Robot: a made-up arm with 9 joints.
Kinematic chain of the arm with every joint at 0, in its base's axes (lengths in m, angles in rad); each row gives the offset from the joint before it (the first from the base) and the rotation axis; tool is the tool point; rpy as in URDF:
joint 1: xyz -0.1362 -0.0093 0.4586 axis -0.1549 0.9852 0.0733
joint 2: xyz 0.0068 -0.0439 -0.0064 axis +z
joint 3: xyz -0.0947 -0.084 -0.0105 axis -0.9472 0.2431 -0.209
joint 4: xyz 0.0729 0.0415 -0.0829 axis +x
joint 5: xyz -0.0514 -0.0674 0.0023 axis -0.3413 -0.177 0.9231
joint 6: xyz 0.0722 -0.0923 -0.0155 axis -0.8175 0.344 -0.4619
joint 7: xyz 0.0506 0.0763 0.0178 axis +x
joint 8: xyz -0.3 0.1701 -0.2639 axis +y
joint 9: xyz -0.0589 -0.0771 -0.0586 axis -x
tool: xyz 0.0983 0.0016 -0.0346 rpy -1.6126 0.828 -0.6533
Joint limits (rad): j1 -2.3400..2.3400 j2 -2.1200..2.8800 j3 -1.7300..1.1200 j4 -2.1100..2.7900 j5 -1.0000..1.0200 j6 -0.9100..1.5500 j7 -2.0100..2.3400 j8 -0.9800..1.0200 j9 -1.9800..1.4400
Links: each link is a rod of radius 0.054 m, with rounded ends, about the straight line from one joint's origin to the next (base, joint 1, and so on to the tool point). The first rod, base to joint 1, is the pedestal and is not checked.
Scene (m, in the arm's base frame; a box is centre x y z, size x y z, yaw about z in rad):
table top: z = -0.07
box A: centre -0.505 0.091 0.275 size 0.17 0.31 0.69 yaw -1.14
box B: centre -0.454 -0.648 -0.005 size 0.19 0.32 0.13 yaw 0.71
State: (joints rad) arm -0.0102 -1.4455 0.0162 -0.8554 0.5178 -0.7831 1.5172 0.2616 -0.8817
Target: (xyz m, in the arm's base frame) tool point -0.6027 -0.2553 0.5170
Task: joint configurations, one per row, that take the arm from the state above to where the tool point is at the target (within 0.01 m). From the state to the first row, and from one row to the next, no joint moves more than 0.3 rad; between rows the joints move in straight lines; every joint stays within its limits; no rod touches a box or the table.
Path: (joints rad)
1: 0.2583 -1.4639 -0.1506 -0.8068 0.5677 -0.6082 1.6436 -0.0203 -0.7772
2: 0.5267 -1.4824 -0.3174 -0.7582 0.6177 -0.4333 1.7700 -0.3022 -0.6726
3: 0.7952 -1.5008 -0.4841 -0.7096 0.6676 -0.2584 1.8964 -0.5842 -0.5681
4: 1.0636 -1.5192 -0.6509 -0.6610 0.7175 -0.0835 2.0228 -0.8661 -0.4636
5: 0.8316 -1.2413 -0.5961 -0.7540 0.7931 -0.2901 2.0468 -0.5910 -0.5757
6: 0.5996 -0.9633 -0.5412 -0.8471 0.8688 -0.4968 2.0708 -0.3160 -0.6879
7: 0.3676 -0.6854 -0.4864 -0.9401 0.9444 -0.7034 2.0948 -0.0409 -0.8001
8: 0.1356 -0.4074 -0.4315 -1.0331 1.0200 -0.9100 2.1188 0.2342 -0.9122
9: 0.0362 -0.4581 -0.4397 -0.7734 0.9573 -0.9100 2.1016 0.2820 -0.9118
10: -0.0631 -0.5088 -0.4480 -0.5138 0.8947 -0.9100 2.0843 0.3299 -0.9113
11: -0.1625 -0.5594 -0.4562 -0.2541 0.8320 -0.9100 2.0670 0.3777 -0.9108

